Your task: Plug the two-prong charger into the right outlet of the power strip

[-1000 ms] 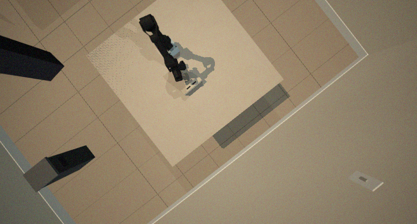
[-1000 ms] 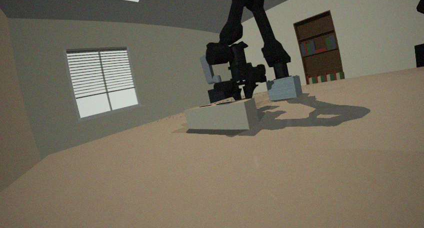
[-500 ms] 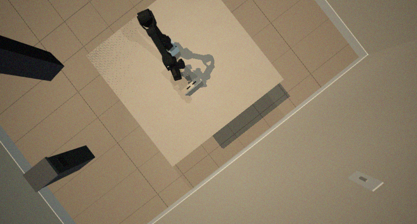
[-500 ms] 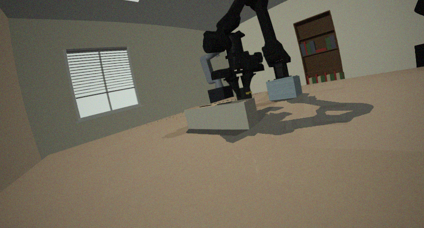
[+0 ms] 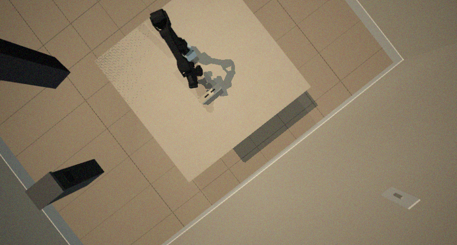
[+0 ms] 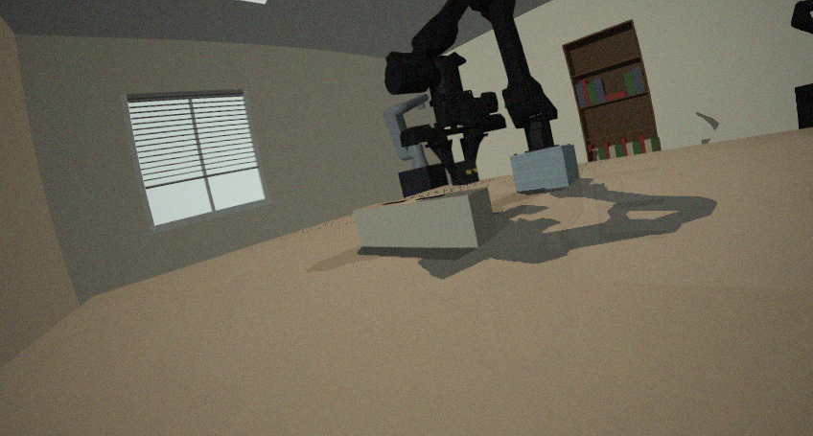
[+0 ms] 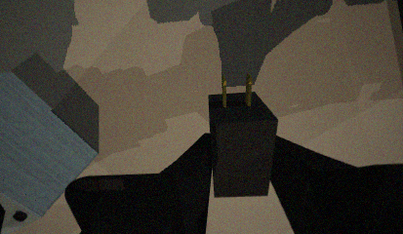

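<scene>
The boxy charger is 10 mm ahead of my gripper tip, 20 mm to the left of it and 10 mm above it.
</scene>
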